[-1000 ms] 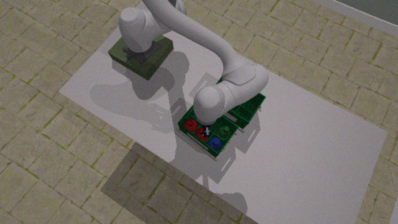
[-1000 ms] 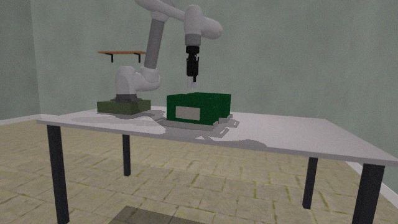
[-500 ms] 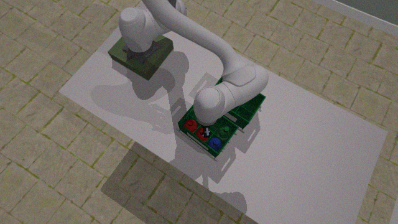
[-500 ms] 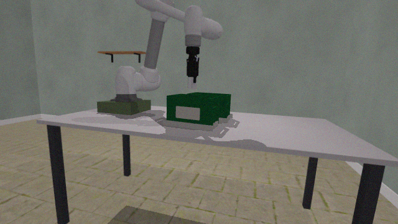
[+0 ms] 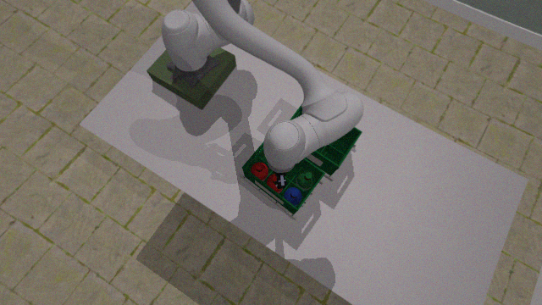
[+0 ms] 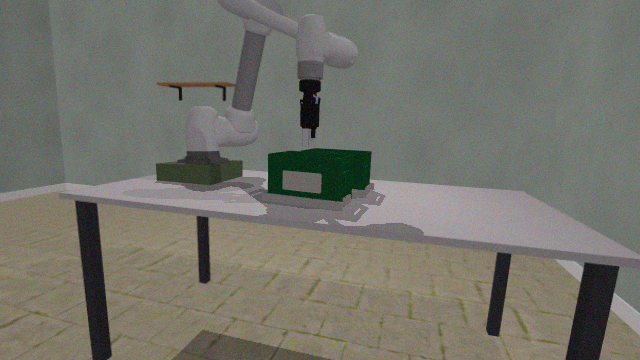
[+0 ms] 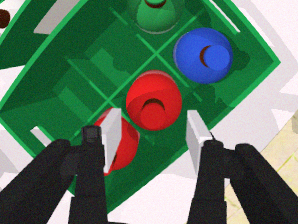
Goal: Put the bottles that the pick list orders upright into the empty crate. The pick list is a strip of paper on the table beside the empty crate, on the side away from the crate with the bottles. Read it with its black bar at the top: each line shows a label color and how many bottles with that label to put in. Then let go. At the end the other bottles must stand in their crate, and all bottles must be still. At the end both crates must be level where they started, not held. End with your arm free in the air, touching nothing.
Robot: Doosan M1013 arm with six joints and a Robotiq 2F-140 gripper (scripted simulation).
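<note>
Now: hand 150 mm above the blue bottle and 90 mm short of it. The rest, counted from my hand: green-capped bottle (150 mm below, 90 mm to the left, 80 mm ahead); pick list (430 mm to the left, 230 mm below, 30 mm ahead); white-capped bottle (220 mm to the left, 150 mm below, 70 mm behind).
</note>
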